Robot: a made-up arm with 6 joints.
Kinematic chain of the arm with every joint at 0, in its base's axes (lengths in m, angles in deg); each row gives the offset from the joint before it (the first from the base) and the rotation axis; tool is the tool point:
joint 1: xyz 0 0 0.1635 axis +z
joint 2: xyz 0 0 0 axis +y
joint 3: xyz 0 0 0.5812 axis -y
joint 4: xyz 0 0 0 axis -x
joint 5: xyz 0.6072 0 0 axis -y
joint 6: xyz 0 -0.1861 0 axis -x
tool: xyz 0 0 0
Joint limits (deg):
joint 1: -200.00..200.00
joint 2: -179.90..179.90
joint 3: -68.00..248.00
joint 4: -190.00..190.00
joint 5: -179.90..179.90
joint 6: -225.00..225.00
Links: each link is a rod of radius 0.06 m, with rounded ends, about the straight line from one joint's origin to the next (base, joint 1, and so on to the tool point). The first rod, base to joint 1, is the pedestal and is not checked.
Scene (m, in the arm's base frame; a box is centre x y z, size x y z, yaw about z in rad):
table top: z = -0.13
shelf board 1: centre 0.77 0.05 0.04 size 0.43 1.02 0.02 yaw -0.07
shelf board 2: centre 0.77 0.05 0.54 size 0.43 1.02 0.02 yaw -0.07
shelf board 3: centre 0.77 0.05 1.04 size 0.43 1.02 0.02 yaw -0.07
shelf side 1: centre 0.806 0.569 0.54 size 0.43 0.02 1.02 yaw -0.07
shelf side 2: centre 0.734 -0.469 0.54 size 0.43 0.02 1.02 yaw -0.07
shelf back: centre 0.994 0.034 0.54 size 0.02 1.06 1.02 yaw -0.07
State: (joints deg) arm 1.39 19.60 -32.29 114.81 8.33 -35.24
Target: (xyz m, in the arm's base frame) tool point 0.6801 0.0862 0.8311
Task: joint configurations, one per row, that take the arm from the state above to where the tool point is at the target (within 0.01 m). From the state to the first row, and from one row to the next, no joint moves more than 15 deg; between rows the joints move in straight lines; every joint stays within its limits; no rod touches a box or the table.
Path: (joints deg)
1: 2.05 7.86 -44.19 117.53 8.33 -35.24
2: 2.72 -3.87 -56.10 120.25 8.33 -35.24
3: 3.38 -15.61 -68.00 122.98 8.33 -35.24
4: 3.92 -19.32 -54.86 120.42 8.33 -35.24
5: 4.47 -23.03 -41.73 117.86 8.33 -35.24
6: 5.01 -26.75 -28.59 115.31 8.33 -35.24
7: 3.84 -15.95 -19.78 114.05 8.33 -35.24
8: 2.67 -5.16 -10.97 112.79 8.33 -35.24
9: 1.51 5.63 -2.16 111.53 8.33 -35.24

